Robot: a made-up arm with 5 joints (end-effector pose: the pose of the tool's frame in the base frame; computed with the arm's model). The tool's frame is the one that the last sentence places.
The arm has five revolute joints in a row. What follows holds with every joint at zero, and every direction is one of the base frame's.
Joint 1 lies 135.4 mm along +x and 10.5 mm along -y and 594.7 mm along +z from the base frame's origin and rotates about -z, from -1.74 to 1.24 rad.
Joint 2 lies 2.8 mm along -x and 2.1 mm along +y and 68.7 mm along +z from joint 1 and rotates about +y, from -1.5 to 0.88 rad.
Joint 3 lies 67.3 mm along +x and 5 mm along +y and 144.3 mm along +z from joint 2 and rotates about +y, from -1.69 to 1.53 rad.
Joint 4 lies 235.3 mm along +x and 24.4 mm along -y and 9.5 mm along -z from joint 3 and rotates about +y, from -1.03 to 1.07 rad.
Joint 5 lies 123.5 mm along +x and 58 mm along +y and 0.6 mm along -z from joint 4 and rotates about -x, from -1.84 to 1.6 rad.
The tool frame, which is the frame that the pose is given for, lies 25.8 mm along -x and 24.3 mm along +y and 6.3 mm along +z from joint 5; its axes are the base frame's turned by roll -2.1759, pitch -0.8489 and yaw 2.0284 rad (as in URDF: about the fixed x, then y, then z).
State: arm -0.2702 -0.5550 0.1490 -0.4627 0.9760
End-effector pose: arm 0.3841 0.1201 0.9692 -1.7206 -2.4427 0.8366
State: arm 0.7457 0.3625 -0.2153 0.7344 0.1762
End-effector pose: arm 0.4781 -0.2376 0.6560 -0.7179 -0.7978 0.0722
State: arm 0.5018 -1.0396 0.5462 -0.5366 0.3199
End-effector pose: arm 0.3168 -0.0350 0.9802 -1.9569 -2.2645 0.1995
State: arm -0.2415 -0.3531 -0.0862 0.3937 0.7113
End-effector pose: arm 0.4364 0.1288 0.9063 -0.9290 -1.9181 1.2087
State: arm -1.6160 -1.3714 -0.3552 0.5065 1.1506
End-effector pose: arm 0.0839 -0.1184 1.0767 0.1455 2.7749 -0.1786
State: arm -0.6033 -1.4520 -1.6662 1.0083 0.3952
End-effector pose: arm -0.2474 -0.1947 0.8483 0.5330 2.2713 0.7122
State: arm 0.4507 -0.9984 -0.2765 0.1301 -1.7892
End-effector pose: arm 0.1577 0.0112 1.1184 0.8900 -2.7531 -0.9475
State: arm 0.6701 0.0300 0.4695 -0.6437 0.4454
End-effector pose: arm 0.4646 -0.1880 0.6933 -1.5246 -1.4305 0.3817
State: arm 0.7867 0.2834 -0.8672 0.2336 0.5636
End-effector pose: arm 0.4624 -0.2469 0.9307 -1.8289 -1.3614 0.4082
